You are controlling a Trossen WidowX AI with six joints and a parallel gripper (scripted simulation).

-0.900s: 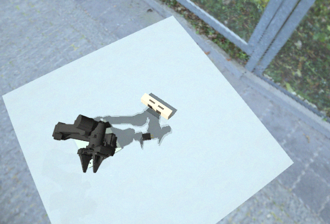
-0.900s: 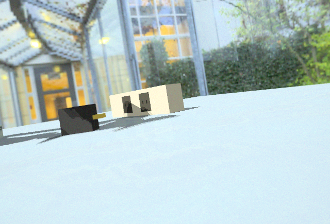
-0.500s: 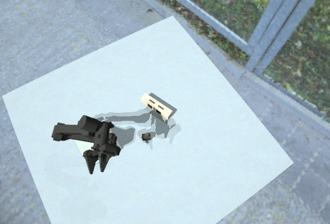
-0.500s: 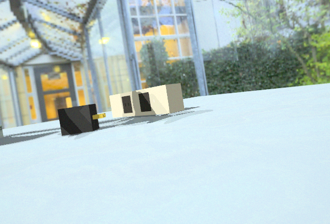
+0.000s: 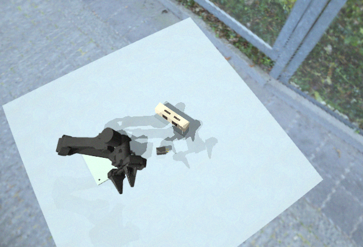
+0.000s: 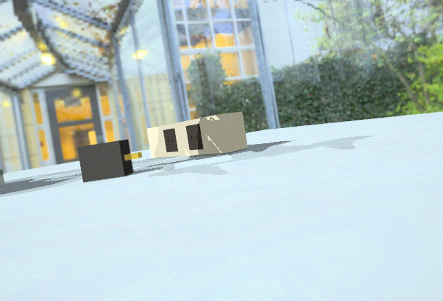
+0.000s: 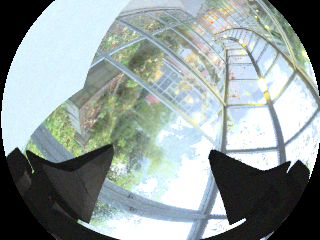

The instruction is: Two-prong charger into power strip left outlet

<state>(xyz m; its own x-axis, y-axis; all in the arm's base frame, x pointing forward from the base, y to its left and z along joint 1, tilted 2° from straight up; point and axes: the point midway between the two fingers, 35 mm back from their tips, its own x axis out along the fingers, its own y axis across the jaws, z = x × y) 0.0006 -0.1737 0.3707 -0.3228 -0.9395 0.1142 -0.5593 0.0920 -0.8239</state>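
The black charger is 230 mm ahead of my gripper tip, 160 mm to the left of it and 370 mm below it.
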